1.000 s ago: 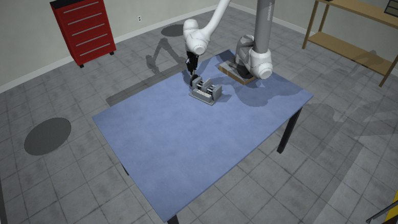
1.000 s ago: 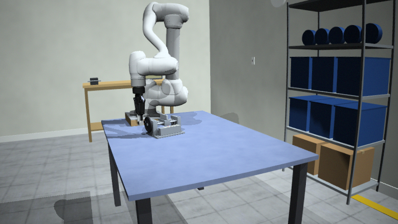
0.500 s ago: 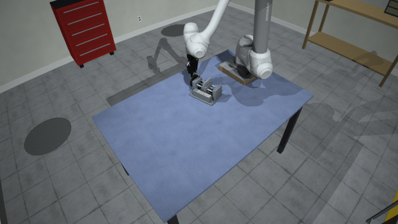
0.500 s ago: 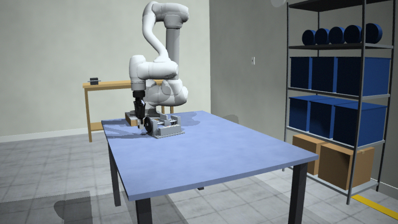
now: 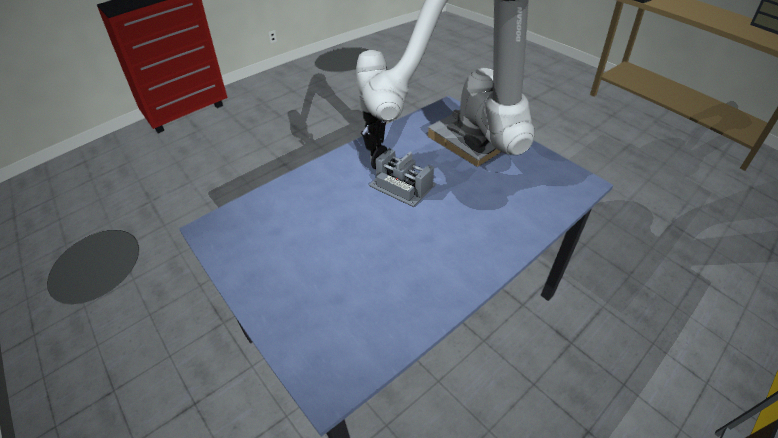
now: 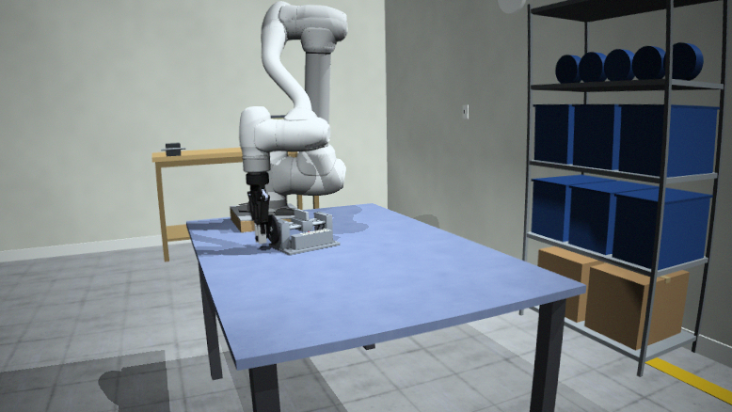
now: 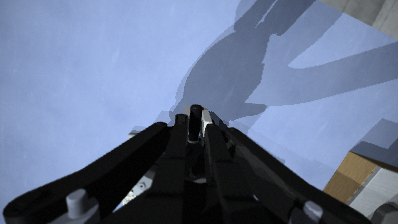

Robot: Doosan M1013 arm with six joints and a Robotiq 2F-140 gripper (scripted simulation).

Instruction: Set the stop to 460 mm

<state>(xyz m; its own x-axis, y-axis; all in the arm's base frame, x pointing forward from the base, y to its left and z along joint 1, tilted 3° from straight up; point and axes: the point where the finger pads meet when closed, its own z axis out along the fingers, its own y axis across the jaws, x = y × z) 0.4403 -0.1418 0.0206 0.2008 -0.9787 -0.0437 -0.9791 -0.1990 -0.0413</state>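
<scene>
The grey stop block lies 15 cm to the left of my hand and 3 cm above it. The rest, counted from my hand: black handwheel 2 cm to the left, 1 cm below.
</scene>
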